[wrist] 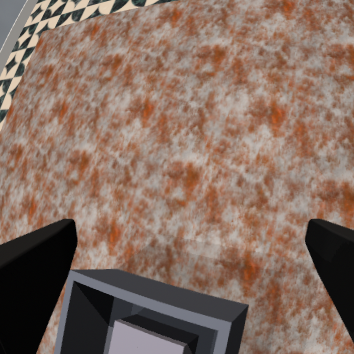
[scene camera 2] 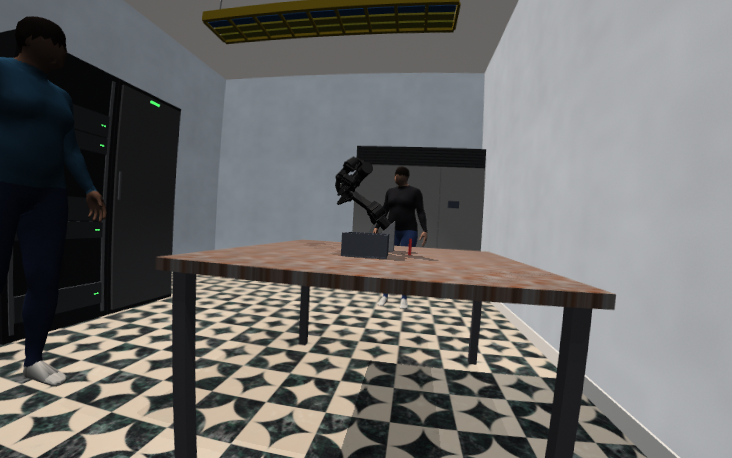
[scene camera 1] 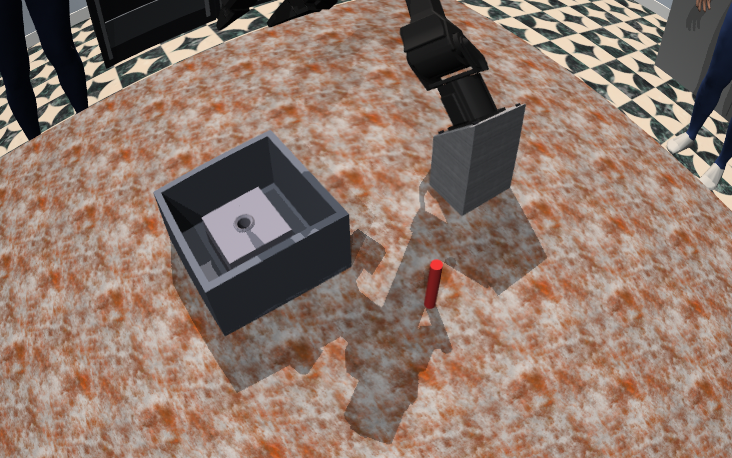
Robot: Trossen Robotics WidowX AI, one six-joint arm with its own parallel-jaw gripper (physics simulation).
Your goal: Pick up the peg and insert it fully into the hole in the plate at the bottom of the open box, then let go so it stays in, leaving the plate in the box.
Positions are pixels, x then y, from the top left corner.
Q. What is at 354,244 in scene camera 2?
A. A dark grey box.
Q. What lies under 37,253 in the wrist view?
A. My gripper.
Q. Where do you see a dark grey box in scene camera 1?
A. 319,249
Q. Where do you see a dark grey box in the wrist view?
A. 93,298
